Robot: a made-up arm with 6 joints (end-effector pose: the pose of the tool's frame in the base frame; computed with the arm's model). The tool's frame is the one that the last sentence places.
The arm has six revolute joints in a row. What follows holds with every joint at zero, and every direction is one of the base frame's.
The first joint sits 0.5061 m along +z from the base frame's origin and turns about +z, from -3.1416 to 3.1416 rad.
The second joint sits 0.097 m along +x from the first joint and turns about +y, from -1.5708 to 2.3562 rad.
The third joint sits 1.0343 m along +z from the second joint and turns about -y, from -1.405 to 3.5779 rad.
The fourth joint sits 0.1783 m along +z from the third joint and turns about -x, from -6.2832 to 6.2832 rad.
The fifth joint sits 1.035 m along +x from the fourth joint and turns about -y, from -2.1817 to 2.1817 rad.
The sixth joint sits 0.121 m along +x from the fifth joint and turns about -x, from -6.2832 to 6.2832 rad.
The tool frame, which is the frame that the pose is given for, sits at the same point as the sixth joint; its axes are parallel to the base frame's.
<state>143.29 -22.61 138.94 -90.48 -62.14 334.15</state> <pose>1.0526 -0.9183 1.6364 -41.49 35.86 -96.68</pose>
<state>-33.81 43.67 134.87 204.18 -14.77 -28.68</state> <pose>0.4895 -0.3126 2.4017 94.66 -17.66 117.54</pose>
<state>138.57 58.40 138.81 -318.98 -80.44 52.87</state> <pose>-0.7479 0.7645 2.1031 -41.58 -51.54 87.28</pose>
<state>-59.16 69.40 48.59 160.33 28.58 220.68</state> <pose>1.1322 -1.8583 0.5803 6.85 48.98 -37.28</pose>
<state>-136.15 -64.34 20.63 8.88 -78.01 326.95</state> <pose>0.5668 0.5698 2.0154 4.18 -42.80 -137.89</pose>
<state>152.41 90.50 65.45 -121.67 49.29 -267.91</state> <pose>-1.9097 1.0860 0.1433 -35.03 27.55 92.38</pose>
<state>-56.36 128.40 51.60 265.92 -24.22 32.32</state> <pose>0.7869 -1.0933 -1.2099 103.47 40.25 -60.66</pose>
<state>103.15 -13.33 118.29 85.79 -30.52 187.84</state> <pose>0.2936 -0.9872 2.2488 -126.44 12.46 -64.68</pose>
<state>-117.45 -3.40 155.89 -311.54 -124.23 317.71</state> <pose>0.3523 0.8406 1.7758 3.39 -110.48 -104.18</pose>
